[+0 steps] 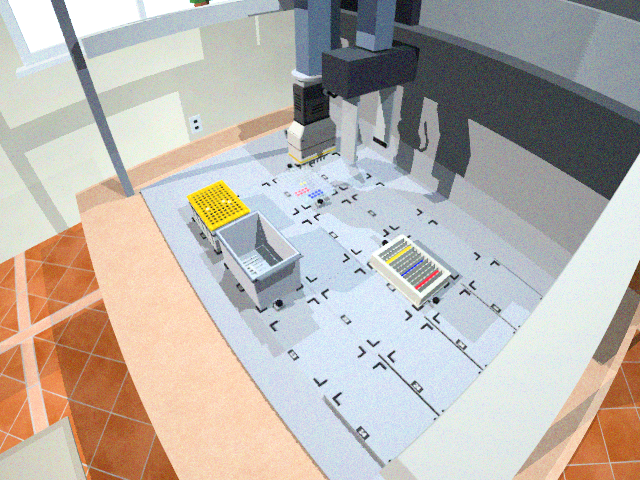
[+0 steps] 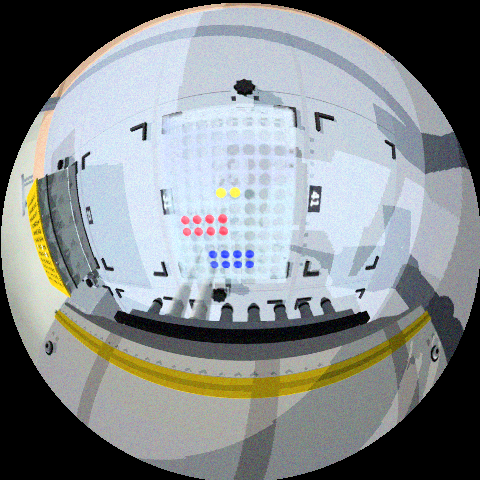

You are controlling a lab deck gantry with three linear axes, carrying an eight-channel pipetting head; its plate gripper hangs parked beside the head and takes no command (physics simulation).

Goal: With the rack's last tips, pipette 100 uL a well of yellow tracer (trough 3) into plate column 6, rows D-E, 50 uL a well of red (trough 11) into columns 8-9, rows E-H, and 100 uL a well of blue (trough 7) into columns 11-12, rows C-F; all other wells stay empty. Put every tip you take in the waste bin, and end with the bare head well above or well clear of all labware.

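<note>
The plate point(image 1: 316, 179) point(image 2: 200, 136) shows two yellow wells point(image 2: 228, 192) in column 6, eight red wells point(image 2: 204, 225) in columns 8-9, rows E-H, and eight blue wells point(image 2: 231, 259) in columns 11-12, rows C-F. The pipetting head point(image 1: 311, 140) point(image 2: 245, 370) hangs by the plate's far end; two channels bear translucent tips point(image 2: 179, 302) point(image 2: 201, 302). Liquid in them cannot be made out. The yellow tip rack point(image 1: 219, 205) point(image 2: 46, 240) has a few pale tips. The trough block point(image 1: 413, 268) shows yellow, blue and red. The parked plate gripper point(image 1: 366, 147) is open and empty.
The grey waste bin point(image 1: 281, 271) stands right beside the tip rack, its walls high, with pale tips inside. Black locating knobs point(image 1: 279, 303) point(image 2: 244, 87) stand up from the deck point(image 1: 341, 289). A wall runs behind the deck.
</note>
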